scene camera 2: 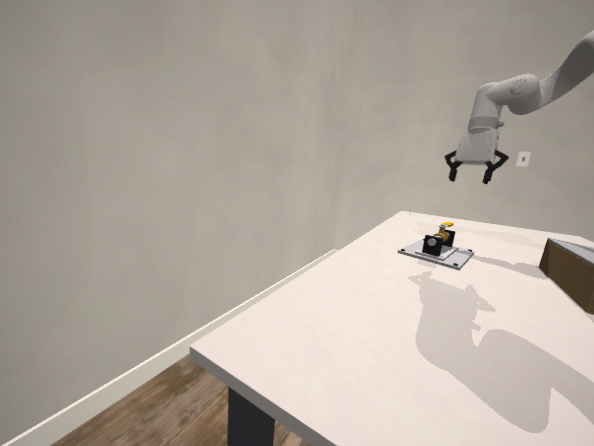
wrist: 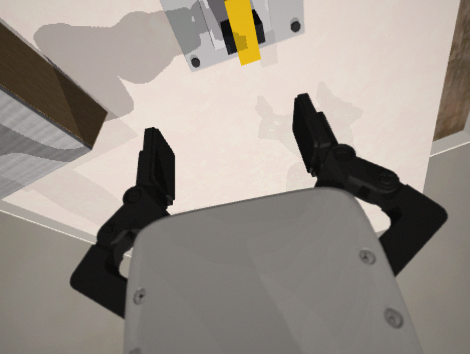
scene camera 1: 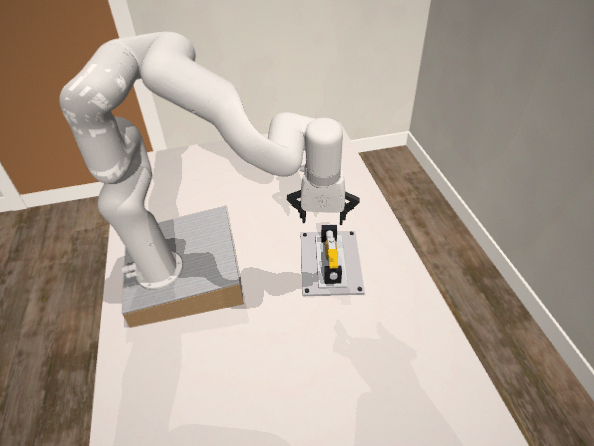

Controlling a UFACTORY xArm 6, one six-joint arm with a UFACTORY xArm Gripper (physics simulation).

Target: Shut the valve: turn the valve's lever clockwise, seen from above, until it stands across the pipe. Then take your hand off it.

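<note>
The valve's yellow lever [scene camera 1: 333, 257] [scene camera 2: 448, 224] [wrist: 243, 32] lies along the pipe, on top of the valve. The pipe is held between two black blocks [scene camera 1: 333, 275] [scene camera 2: 432, 245] on a grey base plate [scene camera 1: 354, 270] [scene camera 2: 462, 258] [wrist: 182, 42]. In the wrist view the lever is at the top edge and part of the valve is cut off. My gripper [scene camera 1: 322, 221] [scene camera 2: 469, 181] [wrist: 228, 126] is open, with nothing between its fingers. It points down and hangs well above the valve, apart from the lever.
The arm stands on a grey-topped block [scene camera 1: 210, 240] [scene camera 2: 565, 272] [wrist: 35, 145] to the left of the valve in the first scene view. The plate lies on a pale table [scene camera 1: 280, 360] [scene camera 2: 320, 360] [wrist: 225, 165]. Walls stand beyond the table, and a wall socket [scene camera 2: 523, 159] shows.
</note>
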